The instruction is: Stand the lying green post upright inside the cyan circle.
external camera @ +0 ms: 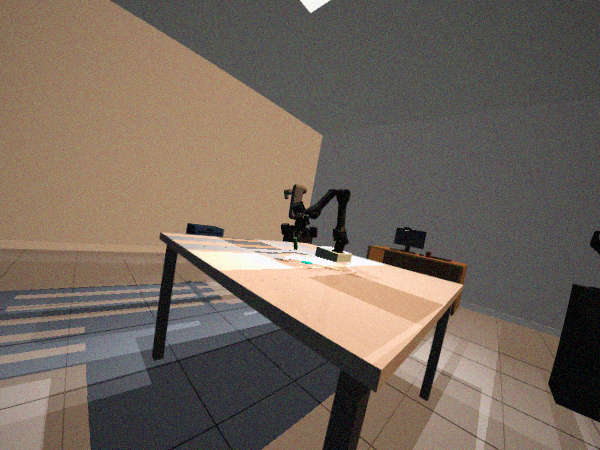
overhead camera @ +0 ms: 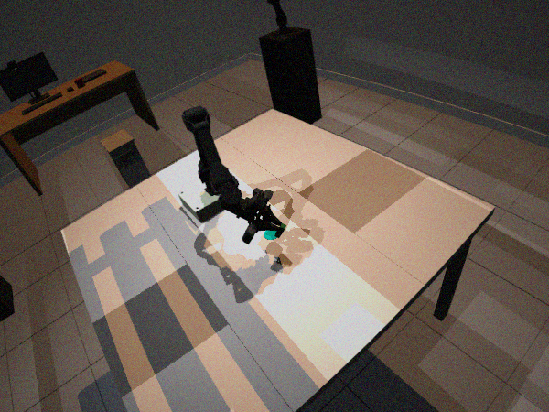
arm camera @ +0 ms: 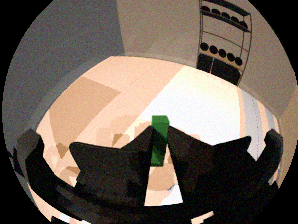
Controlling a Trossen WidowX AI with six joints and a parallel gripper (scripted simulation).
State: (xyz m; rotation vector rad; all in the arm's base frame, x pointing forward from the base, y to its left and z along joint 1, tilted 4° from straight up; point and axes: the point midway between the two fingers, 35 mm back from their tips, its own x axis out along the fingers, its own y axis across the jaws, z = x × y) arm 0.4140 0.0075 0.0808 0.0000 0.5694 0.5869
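Right now the cyan circle is 11 cm below my gripper tip, 10 cm behind it and 1 cm to the left of it. Round my gripper tip: green post 2 cm below, 1 cm behind.
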